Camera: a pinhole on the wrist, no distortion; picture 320 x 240 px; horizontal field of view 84.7 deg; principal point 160.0 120.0 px. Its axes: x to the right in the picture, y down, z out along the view. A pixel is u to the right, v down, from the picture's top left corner.
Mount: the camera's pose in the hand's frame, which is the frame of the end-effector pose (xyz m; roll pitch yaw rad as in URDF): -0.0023 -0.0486 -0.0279 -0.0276 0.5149 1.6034
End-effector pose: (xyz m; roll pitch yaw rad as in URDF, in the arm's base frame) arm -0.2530 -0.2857 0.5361 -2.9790 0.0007 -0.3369
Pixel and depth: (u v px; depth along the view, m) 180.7 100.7 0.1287
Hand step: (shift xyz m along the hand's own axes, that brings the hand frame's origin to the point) 0.0058 0.0285 0.0769
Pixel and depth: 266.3 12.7 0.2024
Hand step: 0.1089 0.1631 0.0908
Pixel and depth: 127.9 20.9 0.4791
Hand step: 0.2494 0.1230 0.4386
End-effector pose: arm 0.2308 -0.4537 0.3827 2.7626 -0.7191 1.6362
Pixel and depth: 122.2 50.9 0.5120
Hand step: 0.1798 0.1162 0.4767
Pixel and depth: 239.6 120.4 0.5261
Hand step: -0.0332 0.4172 0.3123
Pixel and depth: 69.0 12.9 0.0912
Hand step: 0.0506 -0.0424 0.0761
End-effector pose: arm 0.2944 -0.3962 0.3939 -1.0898 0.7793 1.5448
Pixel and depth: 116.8 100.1 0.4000
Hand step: 0.0283 0.0643 0.3697
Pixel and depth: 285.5 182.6 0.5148
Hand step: -0.2185 0.5159 0.2343
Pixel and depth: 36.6 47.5 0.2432
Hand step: 0.0923 -0.0733 0.2703
